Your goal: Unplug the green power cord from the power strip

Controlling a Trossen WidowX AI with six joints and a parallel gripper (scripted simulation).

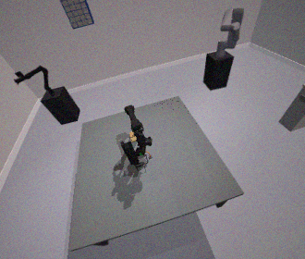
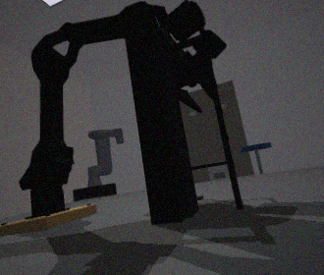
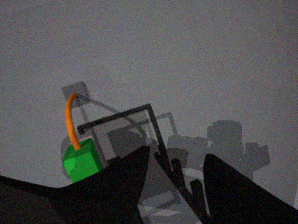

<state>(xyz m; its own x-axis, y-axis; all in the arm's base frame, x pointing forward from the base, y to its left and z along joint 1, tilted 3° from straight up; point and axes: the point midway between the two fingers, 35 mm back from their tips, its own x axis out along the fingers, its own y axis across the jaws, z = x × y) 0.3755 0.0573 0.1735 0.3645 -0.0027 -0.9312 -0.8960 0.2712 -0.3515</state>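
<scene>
My gripper tip is 6 cm past the green plug, 5 cm to the left of it and 6 cm above it.
</scene>
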